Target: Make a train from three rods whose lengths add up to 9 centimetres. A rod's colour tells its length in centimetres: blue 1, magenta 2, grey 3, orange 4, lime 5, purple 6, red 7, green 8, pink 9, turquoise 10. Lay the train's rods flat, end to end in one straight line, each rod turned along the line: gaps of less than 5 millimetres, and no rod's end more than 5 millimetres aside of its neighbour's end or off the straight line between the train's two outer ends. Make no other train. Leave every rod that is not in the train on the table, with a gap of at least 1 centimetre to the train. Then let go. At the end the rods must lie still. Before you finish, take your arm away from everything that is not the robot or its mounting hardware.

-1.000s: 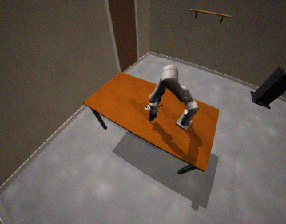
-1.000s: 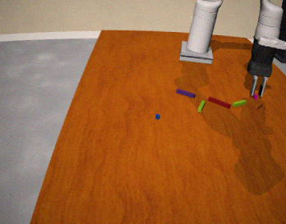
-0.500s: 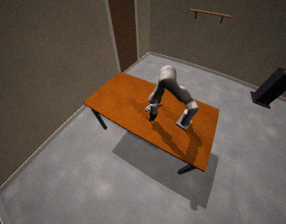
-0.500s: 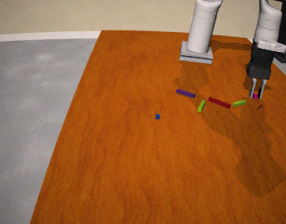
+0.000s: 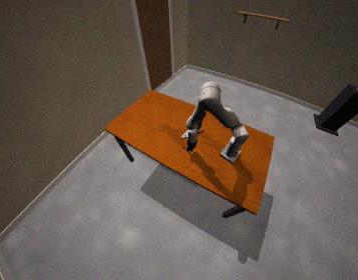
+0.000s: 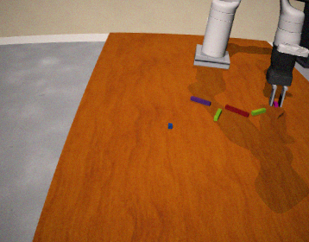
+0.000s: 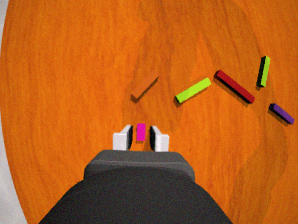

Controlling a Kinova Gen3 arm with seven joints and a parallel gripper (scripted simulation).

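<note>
The magenta rod is 1 cm below my hand. Round my hand: orange rod (6 cm ahead, 2 cm to the right, 1 cm below); red rod (14 cm to the right, 4 cm ahead, 1 cm below); purple rod (23 cm to the right, 2 cm behind, 1 cm below).
</note>
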